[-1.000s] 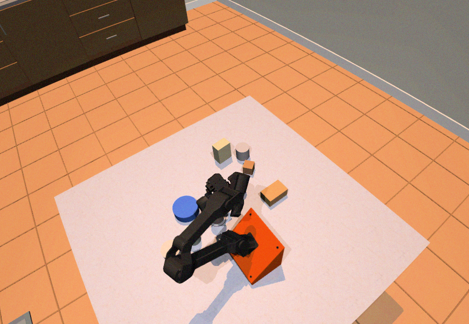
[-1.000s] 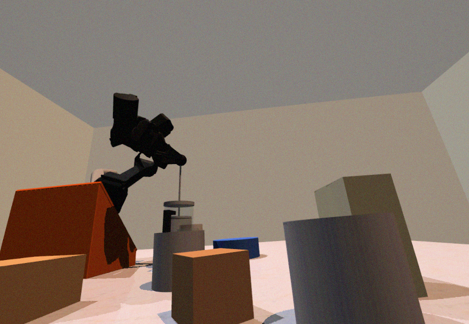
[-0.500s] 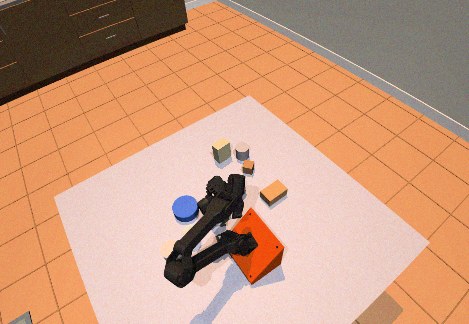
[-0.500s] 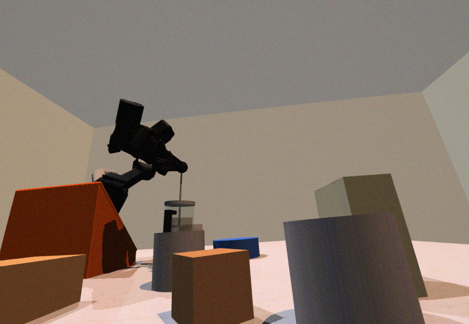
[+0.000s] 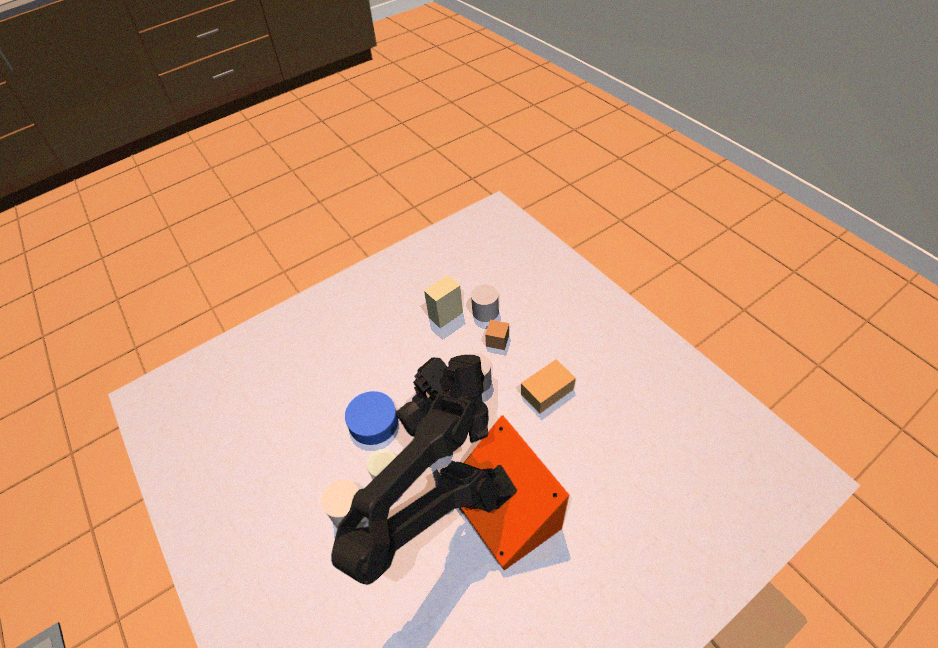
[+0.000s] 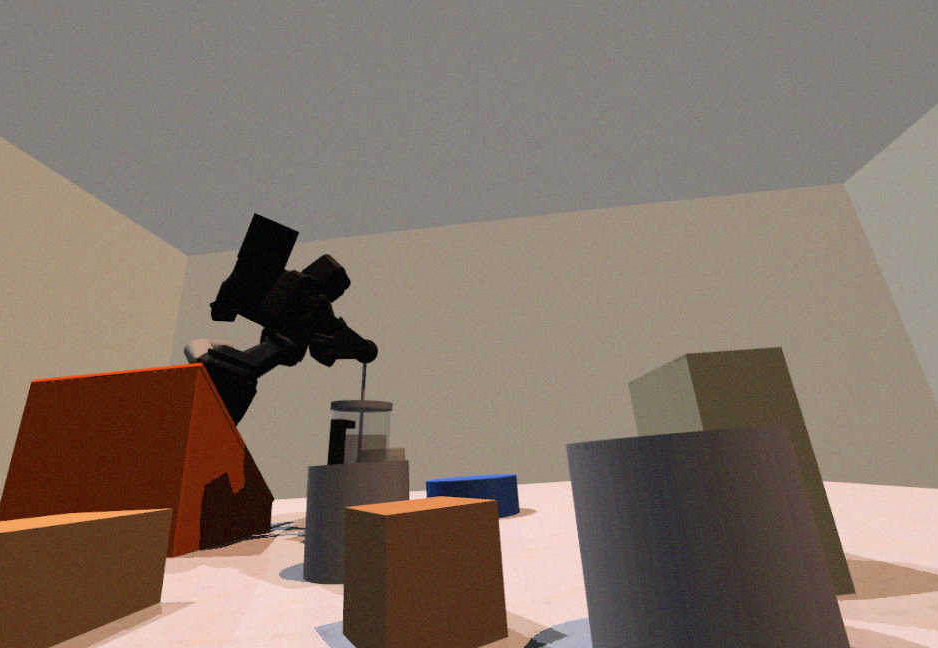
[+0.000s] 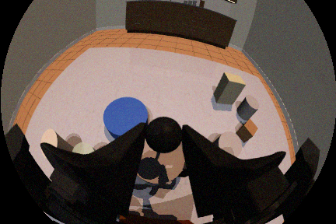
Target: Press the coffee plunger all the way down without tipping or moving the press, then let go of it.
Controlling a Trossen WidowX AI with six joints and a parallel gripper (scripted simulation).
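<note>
My gripper tip is now 1 cm past the coffee press, 1 cm to the left of it and 10 cm above it. The rest, counted from my gripper tip: blue disc: 9 cm ahead, 11 cm to the left, 18 cm below; then small cube: 15 cm ahead, 27 cm to the right, 18 cm below; then orange block: 5 cm behind, 29 cm to the right, 18 cm below.
</note>
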